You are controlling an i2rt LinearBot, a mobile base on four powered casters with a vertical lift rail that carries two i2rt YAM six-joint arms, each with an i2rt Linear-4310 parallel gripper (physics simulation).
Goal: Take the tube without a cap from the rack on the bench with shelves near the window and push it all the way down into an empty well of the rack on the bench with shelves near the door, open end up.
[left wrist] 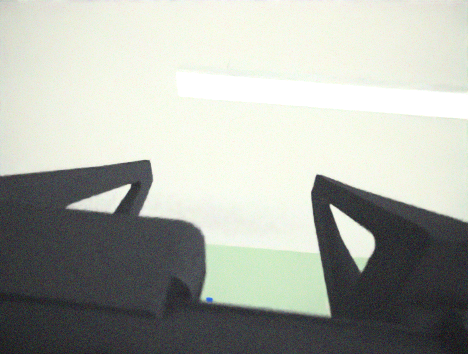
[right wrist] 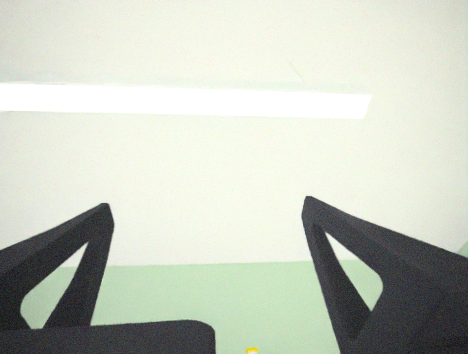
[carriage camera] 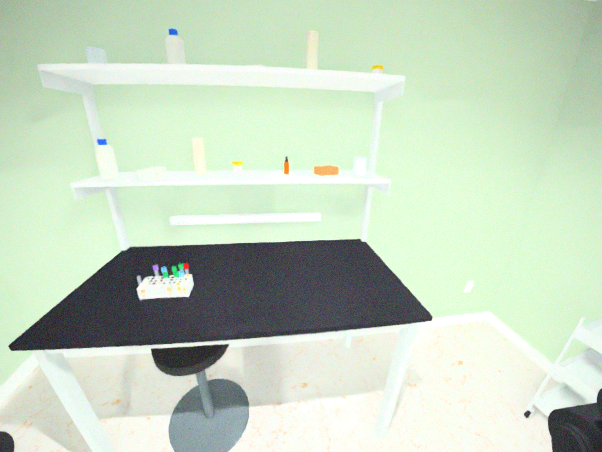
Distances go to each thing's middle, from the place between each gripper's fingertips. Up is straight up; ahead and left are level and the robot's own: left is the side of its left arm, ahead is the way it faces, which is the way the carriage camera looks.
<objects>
My right gripper is now 760 mm short of the white tube rack (carriage camera: 152, 291), 880 mm to the right of it and 650 mm above it.
Right now my left hand is 76 cm short of the white tube rack, 20 cm to the right of it and 65 cm above it.
</objects>
